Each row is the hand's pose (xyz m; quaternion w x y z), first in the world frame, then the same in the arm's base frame.
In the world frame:
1: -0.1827 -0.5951 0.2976 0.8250 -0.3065 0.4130 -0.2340
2: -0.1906 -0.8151 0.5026 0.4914 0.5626 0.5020 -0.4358
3: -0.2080 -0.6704 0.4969 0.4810 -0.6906 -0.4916 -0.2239
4: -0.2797 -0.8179 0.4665 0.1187 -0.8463 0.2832 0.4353
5: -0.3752 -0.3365 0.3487 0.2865 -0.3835 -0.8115 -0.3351
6: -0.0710 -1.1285 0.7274 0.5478 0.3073 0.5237 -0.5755
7: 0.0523 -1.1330 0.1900 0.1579 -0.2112 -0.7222 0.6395
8: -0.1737 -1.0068 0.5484 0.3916 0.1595 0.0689 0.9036
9: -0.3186 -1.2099 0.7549 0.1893 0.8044 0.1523 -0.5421
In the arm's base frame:
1: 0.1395 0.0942 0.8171 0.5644 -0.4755 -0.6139 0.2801
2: 0.0414 0.0049 1.0871 0.8810 -0.0960 0.1931 0.4211
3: 0.0332 -0.0384 0.9480 0.1294 -0.1683 0.9763 -0.0412
4: 0.1296 -0.0332 1.0840 0.3465 0.7246 0.5068 0.3131
5: 0.1968 -0.1379 0.5948 0.2007 -0.6057 0.7622 -0.1089
6: -0.1447 0.0148 1.4453 0.9505 -0.1251 -0.0566 0.2786
7: 0.1381 0.4611 1.2877 0.8760 -0.0923 0.2965 -0.3690
8: 0.0303 0.0324 1.2827 0.4844 0.5919 -0.1504 -0.6264
9: 0.0252 -0.1587 1.5441 0.7422 0.3685 0.4093 0.3818

